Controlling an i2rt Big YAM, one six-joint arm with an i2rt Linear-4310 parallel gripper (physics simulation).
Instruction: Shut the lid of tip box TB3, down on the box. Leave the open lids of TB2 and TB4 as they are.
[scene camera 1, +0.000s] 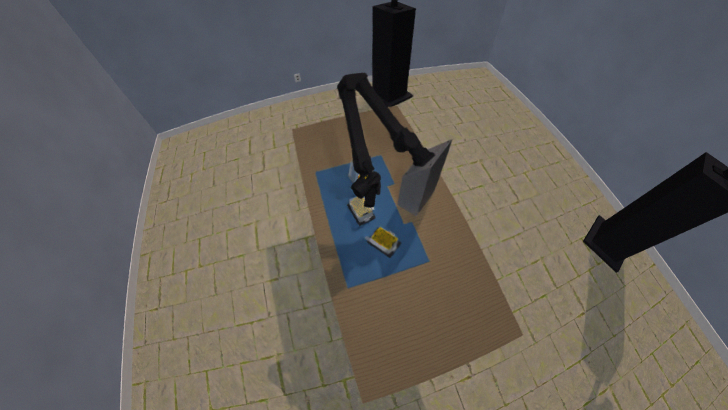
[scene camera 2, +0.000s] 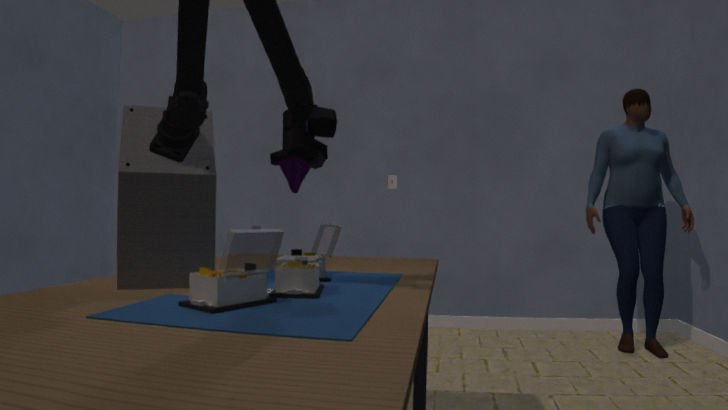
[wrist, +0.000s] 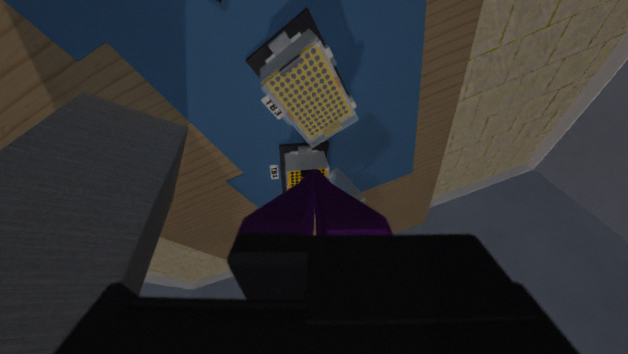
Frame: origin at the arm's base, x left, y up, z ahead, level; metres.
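Seen in the pictures: gripper, fingertip midpoint: (scene camera 2: 294, 192) (wrist: 314, 177); arm's base, link origin: (scene camera 1: 424, 160) (scene camera 2: 175, 140).
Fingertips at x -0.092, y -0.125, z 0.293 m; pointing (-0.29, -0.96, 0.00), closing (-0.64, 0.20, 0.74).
Offsets run from my fingertips to a thing's top centre. "spot": to the spot under its first point. Level surfaces: height alone.
TB3 {dy -0.146, dx -0.036, dz -0.003 m} (scene camera 1: 359, 205) (scene camera 2: 297, 281) (wrist: 310, 95) is the middle white box. Its clear lid lies over the yellow rack; whether it is fully flush I cannot tell. My gripper (scene camera 1: 369, 204) (scene camera 2: 295, 192) (wrist: 314, 177) is shut and empty, pointing down well above the boxes. TB2 (scene camera 2: 321, 268) (wrist: 306, 160) is behind TB3, partly hidden by my fingers in the wrist view; its lid (scene camera 2: 326, 240) (wrist: 346, 184) stands open. The third box, by elimination TB4 (scene camera 1: 384, 239) (scene camera 2: 227, 288), is in front with its lid {spot: dy -0.114, dx -0.238, dz -0.082 m} (scene camera 2: 253, 249) raised; its label is unreadable.
The boxes stand on a blue mat {dy -0.224 m} (scene camera 1: 351, 272) (scene camera 2: 305, 320) (wrist: 390, 75) on the wooden table {dy -0.227 m} (scene camera 1: 433, 331). A tall grey block (scene camera 1: 417, 185) (scene camera 2: 165, 229) (wrist: 100, 165) stands beside the mat at the arm's base. A person (scene camera 2: 636, 168) stands beyond the table.
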